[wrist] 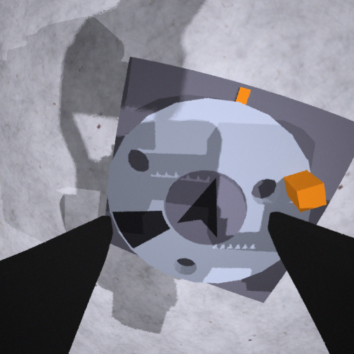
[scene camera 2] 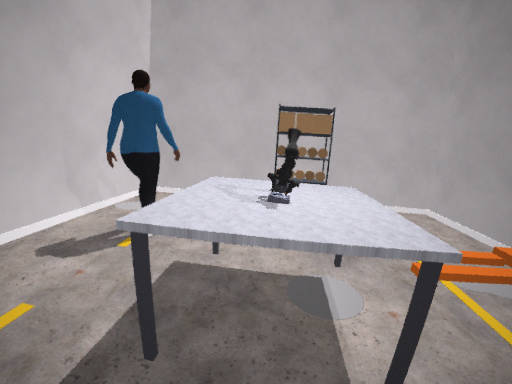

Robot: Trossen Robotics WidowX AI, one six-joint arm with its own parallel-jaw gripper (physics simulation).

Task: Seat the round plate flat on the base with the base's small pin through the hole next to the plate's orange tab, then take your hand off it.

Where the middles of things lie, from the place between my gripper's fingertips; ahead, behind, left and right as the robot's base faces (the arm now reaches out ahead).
Now: hand 10 mm past the round pale plate [wrist: 247, 145] and 10 mm above it. Also, from my hand: round centre boss [wrist: 206, 207]: 10 mm behind, 10 mm below; then dark square base [wrist: 149, 86]: 10 mm behind, 30 mm below.
